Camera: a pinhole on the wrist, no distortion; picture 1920 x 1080 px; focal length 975.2 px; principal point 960.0 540.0 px. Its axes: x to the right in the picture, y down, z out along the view. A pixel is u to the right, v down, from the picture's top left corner.
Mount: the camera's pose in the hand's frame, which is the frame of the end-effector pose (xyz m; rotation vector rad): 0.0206 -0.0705 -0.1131 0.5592 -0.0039 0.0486
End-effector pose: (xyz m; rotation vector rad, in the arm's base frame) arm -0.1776 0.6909 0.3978 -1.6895 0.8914 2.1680
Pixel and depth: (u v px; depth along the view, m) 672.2 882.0 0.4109
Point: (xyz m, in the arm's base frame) -0.2974 1.0287 0.4850
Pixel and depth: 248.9 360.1 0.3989
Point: -0.0486 1.1231 0.5594
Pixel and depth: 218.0 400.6 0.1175
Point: -0.0572 0.8057 0.4105
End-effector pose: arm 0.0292 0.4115 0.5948 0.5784 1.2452 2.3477
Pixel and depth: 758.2 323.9 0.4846
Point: 0.2864 0.7500 0.3494
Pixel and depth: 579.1 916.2 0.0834
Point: 0.0406 0.4329 0.5045
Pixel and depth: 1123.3 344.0 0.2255
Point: 0.0449 0.5978 0.4419
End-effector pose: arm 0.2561 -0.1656 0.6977 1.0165 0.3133 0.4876
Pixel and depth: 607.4 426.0 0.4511
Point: 0.3398 -0.5683 0.5055
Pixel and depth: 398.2 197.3 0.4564
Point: 0.2578 -0.6210 0.3956
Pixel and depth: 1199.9 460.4 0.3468
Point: 0.4946 -0.3491 0.5395
